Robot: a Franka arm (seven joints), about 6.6 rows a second.
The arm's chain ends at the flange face. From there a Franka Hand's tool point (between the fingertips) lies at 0.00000 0.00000 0.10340 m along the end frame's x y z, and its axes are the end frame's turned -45 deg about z.
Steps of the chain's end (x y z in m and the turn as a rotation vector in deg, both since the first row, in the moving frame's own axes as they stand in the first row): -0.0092, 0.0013, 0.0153, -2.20, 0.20, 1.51; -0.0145, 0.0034, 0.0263, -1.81, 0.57, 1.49; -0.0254, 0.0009, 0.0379, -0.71, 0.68, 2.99
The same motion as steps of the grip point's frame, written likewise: -0.0100, -0.0026, 0.0152, -1.70, -1.41, 1.51; -0.0143, -0.0048, 0.0262, -1.68, -0.88, 1.49; -0.0187, -0.0156, 0.0379, -0.98, -0.02, 2.99
